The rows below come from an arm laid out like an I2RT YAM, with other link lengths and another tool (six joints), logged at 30 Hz.
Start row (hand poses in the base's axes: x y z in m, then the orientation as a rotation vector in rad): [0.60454 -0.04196 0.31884 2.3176 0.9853 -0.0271]
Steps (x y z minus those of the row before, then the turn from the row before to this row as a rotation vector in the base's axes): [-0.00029 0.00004 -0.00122 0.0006 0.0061 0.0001]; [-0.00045 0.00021 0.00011 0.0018 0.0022 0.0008]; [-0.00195 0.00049 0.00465 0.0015 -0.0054 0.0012]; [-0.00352 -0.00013 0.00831 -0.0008 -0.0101 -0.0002]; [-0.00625 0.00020 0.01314 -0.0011 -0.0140 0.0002]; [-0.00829 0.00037 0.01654 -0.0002 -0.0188 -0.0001]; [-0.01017 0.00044 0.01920 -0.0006 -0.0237 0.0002]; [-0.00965 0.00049 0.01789 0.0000 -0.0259 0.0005]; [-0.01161 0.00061 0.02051 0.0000 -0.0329 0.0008]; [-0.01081 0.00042 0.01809 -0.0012 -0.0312 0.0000]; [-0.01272 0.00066 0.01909 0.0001 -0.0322 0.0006]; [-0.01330 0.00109 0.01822 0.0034 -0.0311 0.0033]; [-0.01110 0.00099 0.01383 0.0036 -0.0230 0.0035]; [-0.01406 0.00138 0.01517 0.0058 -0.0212 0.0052]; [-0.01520 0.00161 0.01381 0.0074 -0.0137 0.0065]
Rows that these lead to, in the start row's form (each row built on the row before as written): [0.60425 -0.04192 0.31762 2.3193 0.9886 -0.0339]; [0.60380 -0.04171 0.31773 2.3210 0.9910 -0.0353]; [0.60185 -0.04122 0.32238 2.3207 0.9901 -0.0278]; [0.59833 -0.04135 0.33069 2.3180 0.9847 -0.0165]; [0.59208 -0.04115 0.34383 2.3140 0.9777 -0.0007]; [0.58379 -0.04078 0.36037 2.3098 0.9682 0.0209]; [0.57362 -0.04034 0.37957 2.3038 0.9564 0.0480]; [0.56397 -0.03985 0.39746 2.2975 0.9439 0.0779]; [0.55236 -0.03924 0.41797 2.2890 0.9281 0.1157]; [0.54155 -0.03882 0.43606 2.2797 0.9120 0.1504]; [0.52883 -0.03816 0.45515 2.2707 0.8961 0.1869]; [0.51553 -0.03707 0.47337 2.2635 0.8841 0.2248]; [0.50443 -0.03608 0.48720 2.2585 0.8764 0.2537]; [0.49037 -0.03470 0.50237 2.2551 0.8716 0.2824]; [0.47517 -0.03309 0.51618 2.2550 0.8722 0.3042]
